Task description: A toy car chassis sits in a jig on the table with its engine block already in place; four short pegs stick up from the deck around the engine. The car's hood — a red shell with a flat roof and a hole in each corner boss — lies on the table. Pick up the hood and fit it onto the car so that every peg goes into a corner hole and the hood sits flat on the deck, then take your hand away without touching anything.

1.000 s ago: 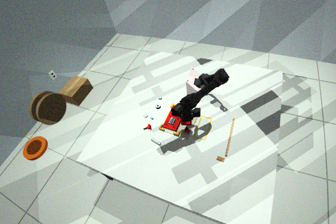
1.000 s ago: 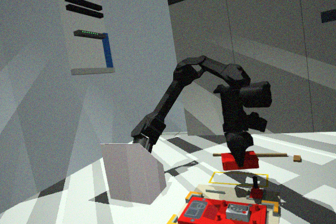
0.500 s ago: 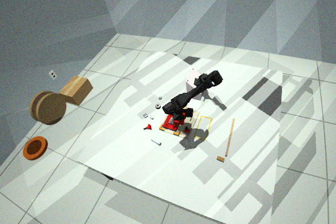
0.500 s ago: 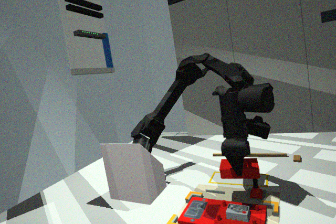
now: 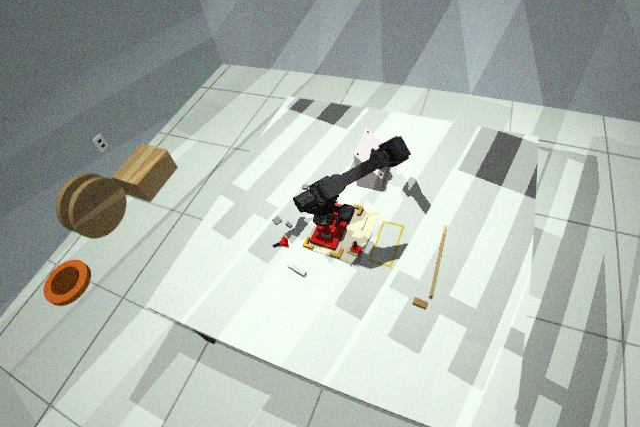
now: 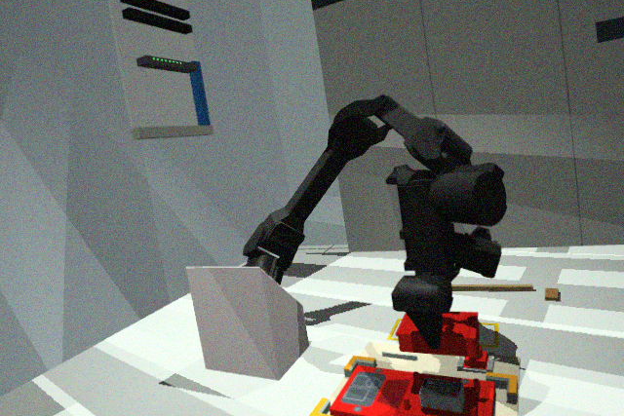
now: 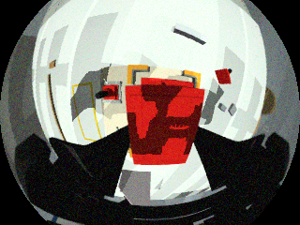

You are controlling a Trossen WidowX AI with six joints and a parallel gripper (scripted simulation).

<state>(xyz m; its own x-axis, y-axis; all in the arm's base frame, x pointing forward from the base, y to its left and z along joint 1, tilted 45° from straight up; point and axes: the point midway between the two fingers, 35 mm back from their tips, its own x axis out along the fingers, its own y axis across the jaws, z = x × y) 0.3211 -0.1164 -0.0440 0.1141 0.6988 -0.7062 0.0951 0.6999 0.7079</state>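
The grey engine block lies 80 mm below my gripper tip and 10 mm to the right of it. Round my gripper tip: red hood (10 mm above); then wooden stick (410 mm to the left, 100 mm below, 20 mm ahead).
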